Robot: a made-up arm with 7 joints.
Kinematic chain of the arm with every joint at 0, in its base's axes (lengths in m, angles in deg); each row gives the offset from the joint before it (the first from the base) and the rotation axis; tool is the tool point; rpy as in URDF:
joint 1: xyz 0 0 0.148 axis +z
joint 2: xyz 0 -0.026 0.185 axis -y
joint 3: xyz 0 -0.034 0.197 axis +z
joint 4: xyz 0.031 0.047 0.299 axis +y
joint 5: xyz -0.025 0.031 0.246 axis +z
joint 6: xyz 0 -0.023 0.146 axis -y
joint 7: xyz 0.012 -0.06 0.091 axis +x
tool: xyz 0 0 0 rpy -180 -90 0
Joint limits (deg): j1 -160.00..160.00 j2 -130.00..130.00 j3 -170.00..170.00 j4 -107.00..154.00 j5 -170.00..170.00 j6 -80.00..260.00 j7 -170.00..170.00
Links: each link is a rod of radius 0.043 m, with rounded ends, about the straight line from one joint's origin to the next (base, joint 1, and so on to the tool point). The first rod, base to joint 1, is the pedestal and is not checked.
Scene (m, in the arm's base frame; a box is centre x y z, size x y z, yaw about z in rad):
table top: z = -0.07
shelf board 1: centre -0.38 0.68 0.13 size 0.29 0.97 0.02 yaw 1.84
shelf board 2: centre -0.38 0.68 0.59 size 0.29 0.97 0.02 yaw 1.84
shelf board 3: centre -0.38 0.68 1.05 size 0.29 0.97 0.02 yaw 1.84
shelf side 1: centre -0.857 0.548 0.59 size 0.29 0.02 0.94 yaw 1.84
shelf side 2: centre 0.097 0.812 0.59 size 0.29 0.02 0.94 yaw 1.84
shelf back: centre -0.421 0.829 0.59 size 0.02 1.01 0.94 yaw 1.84
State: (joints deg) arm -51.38 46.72 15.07 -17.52 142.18 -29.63 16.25
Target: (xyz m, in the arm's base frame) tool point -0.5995 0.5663 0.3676
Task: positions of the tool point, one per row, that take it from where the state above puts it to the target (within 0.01 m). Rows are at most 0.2 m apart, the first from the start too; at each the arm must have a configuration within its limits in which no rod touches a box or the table.
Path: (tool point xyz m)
1: -0.4418 0.5912 0.8752
2: -0.4282 0.5072 0.8835
3: -0.3951 0.4234 0.8757
4: -0.3449 0.3441 0.8512
5: -0.4443 0.3806 0.7013
6: -0.5114 0.3837 0.5360
7: -0.5417 0.3568 0.3677
8: -0.5740 0.4238 0.3672
9: -0.5934 0.4944 0.3672
10: -0.5995 0.5663 0.3676

